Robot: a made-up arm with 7 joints.
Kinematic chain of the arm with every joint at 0, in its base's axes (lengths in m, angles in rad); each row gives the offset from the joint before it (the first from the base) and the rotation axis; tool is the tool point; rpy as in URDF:
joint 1: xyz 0 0 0.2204 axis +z
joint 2: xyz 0 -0.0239 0.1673 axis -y
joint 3: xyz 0 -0.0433 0.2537 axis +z
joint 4: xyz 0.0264 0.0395 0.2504 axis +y
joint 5: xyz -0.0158 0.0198 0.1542 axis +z
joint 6: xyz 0 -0.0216 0.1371 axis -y
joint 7: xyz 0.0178 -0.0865 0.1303 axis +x
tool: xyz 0 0 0 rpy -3.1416 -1.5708 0
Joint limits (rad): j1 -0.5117..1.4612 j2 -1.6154..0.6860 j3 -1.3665..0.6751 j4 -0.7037..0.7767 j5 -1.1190..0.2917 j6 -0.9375..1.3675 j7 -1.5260..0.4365
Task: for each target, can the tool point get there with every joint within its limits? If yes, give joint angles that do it. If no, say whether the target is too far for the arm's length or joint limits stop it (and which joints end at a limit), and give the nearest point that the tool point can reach.
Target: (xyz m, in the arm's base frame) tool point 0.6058 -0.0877 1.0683
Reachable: yes | joints 0.1381 -0.6219 -0.3608 0.1817 -0.3638 -0.4523 -0.3756
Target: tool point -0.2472 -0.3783 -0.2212
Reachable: no: joint limits stop it (at a limit: joint 1, joint 2, joint 4, joint 5, joint 6) | nearest point 0.4422 -0.5481 0.0496 | short by 0.760 m
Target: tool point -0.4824 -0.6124 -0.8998
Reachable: no: too far | nearest point 0.4515 -0.5305 0.0380 | short by 1.326 m
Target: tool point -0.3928 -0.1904 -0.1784
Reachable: no: joint limits stop it (at a limit: joint 2, joint 4, joint 6) | nearest point -0.6022 -0.2919 0.6730 | short by 0.883 m
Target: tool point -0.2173 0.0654 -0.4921
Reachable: no: joint limits stop it (at a limit: joint 1, joint 2, joint 4, joint 5, joint 6) | nearest point 0.0242 0.6535 0.0121 | short by 0.811 m
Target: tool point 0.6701 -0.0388 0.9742
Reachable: yes | joints -0.0255 -1.0446 -0.5216 -0.5510 0.0906 -0.1147 -0.6352
